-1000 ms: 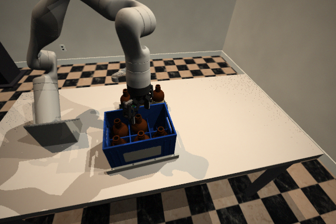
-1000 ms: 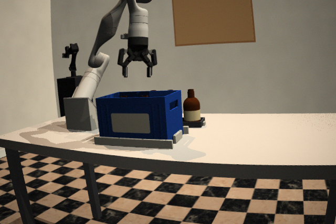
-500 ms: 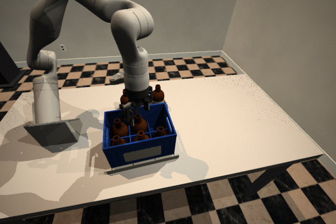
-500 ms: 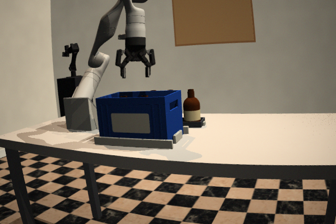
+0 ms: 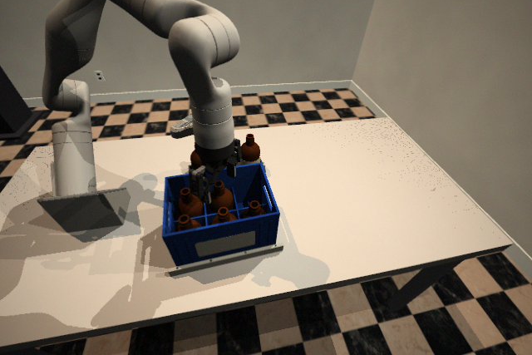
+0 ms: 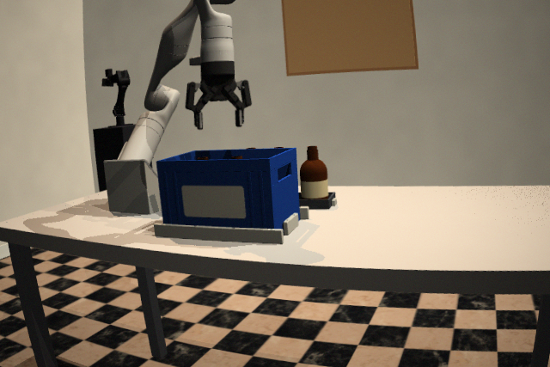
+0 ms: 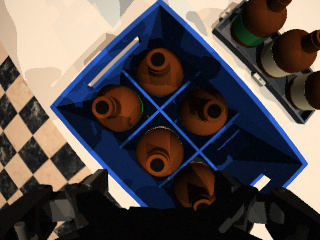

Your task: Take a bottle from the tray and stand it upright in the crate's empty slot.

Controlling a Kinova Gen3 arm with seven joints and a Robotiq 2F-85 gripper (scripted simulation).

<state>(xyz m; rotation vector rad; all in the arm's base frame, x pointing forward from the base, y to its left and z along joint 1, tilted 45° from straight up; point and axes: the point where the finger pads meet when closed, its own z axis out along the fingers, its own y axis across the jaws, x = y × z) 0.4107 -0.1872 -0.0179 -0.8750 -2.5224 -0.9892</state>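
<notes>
Right now my hand is 28 cm to the right of the dark tray, 23 cm above it and 2 cm short of it. From my hand the other things lie so: crate (16 cm below, 3 cm to the left, 1 cm behind).
</notes>
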